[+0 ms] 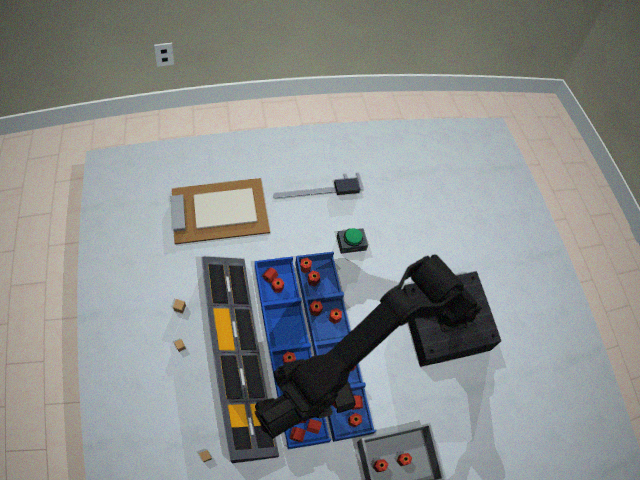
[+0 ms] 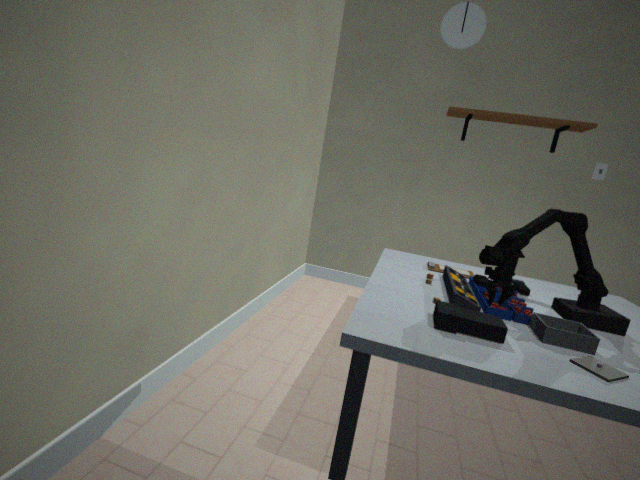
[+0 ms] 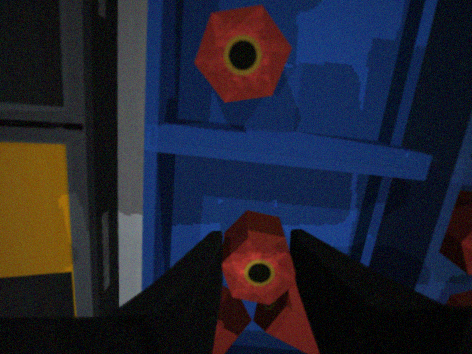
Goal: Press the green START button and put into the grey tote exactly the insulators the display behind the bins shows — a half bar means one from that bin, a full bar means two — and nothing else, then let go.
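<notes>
My gripper (image 1: 272, 419) (image 3: 256, 241) (image 2: 499, 291) is down in the nearest left compartment of the blue bins (image 1: 285, 319). It is shut on a red hexagonal insulator (image 3: 259, 270), with a finger against each side. Two more red insulators (image 1: 298, 433) (image 1: 313, 425) lie on their sides in the same compartment. Another insulator (image 3: 242, 54) (image 1: 289, 357) stands in the compartment beyond it. The display (image 1: 206, 333) beside the bins shows yellow bars (image 1: 224, 329) (image 1: 239, 415). The grey tote (image 1: 362, 450) holds two insulators (image 1: 380, 465) (image 1: 405, 459). The green START button (image 1: 353, 236) sits behind the bins.
A brown clipboard (image 1: 220, 210) and a grey slide tool (image 1: 347, 186) lie at the back. Small wooden cubes (image 1: 179, 305) (image 1: 179, 344) (image 1: 205, 455) lie left of the display. The arm's black base (image 1: 456, 333) stands right of the bins.
</notes>
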